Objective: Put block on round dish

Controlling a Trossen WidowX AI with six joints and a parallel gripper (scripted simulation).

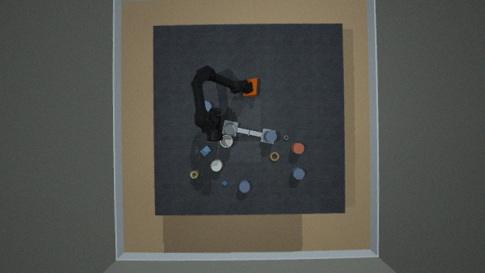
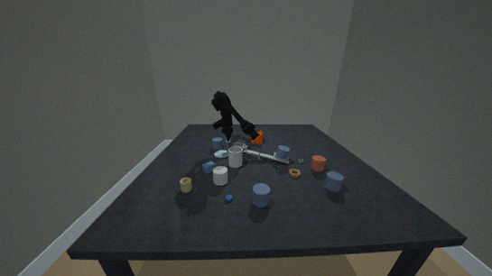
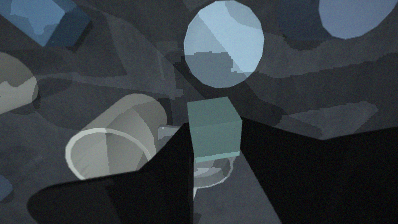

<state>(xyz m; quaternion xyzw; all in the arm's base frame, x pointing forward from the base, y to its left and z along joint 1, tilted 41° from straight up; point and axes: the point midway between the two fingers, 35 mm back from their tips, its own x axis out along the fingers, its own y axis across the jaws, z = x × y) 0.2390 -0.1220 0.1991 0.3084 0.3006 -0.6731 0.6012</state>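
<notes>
My gripper tip is 40 mm past the light blue round dish, 40 mm to the left of it and 110 mm above it. Round my gripper tip: cream cylinder 260 mm ahead, 60 mm to the right, 80 mm below; then teal block 10 mm above; then pale cup 100 mm ahead, 30 mm to the left, 70 mm below.
</notes>
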